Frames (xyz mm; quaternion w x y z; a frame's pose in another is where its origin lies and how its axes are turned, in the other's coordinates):
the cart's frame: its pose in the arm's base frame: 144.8 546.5 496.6 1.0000 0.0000 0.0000 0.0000
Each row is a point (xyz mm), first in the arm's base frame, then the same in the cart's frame.
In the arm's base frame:
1: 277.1 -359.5 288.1
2: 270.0 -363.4 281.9
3: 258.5 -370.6 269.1
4: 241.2 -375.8 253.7
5: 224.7 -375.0 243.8
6: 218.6 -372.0 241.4
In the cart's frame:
1: 132.3 -906.0 -208.5
2: 125.2 -909.9 -214.7
3: 113.7 -917.1 -227.5
4: 96.4 -922.3 -242.9
5: 79.9 -921.5 -252.8
6: 73.8 -918.5 -255.2

